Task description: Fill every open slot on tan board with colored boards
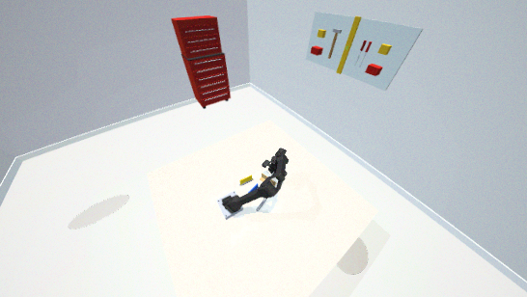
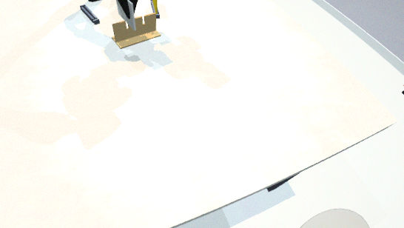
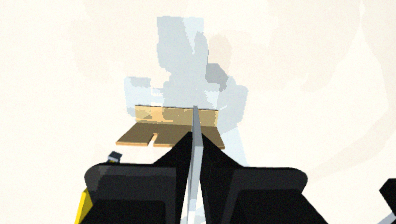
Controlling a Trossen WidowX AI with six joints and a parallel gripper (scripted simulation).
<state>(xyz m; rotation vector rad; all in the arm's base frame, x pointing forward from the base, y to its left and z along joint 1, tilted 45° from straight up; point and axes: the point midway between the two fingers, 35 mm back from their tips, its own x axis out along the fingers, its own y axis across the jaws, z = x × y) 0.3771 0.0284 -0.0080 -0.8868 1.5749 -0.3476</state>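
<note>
Now: gripper tip 30 mm past the tan board, 10 mm to the right of it and 60 mm above it. Round my gripper tip: blue board: 180 mm behind, 10 mm to the right, 50 mm below; then white board: 30 mm behind, 10 mm to the right; then yellow board: 190 mm behind, 90 mm to the left, 50 mm below.
</note>
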